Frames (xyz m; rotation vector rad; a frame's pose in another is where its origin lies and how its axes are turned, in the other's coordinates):
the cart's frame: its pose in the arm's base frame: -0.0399 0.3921 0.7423 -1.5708 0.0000 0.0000
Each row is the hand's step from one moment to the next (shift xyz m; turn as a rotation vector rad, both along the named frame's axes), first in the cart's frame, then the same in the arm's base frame.
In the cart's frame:
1: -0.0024 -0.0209 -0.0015 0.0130 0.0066 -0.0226
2: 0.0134 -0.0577 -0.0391 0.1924 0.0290 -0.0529
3: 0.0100 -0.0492 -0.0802 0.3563 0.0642 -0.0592
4: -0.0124 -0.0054 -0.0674 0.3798 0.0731 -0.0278
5: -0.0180 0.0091 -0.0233 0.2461 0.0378 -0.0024
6: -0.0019 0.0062 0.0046 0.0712 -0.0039 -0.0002
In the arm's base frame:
1: -0.0024 -0.0015 0.0209 0.0130 -0.0226 -0.0066
2: 0.0134 -0.0391 0.0577 0.1924 -0.0529 -0.0290
3: 0.0100 -0.0802 0.0492 0.3563 -0.0592 -0.0642
4: -0.0124 -0.0674 0.0054 0.3798 -0.0278 -0.0731
5: -0.0180 -0.0233 -0.0091 0.2461 -0.0024 -0.0378
6: -0.0019 0.0046 -0.0062 0.0712 -0.0002 0.0039

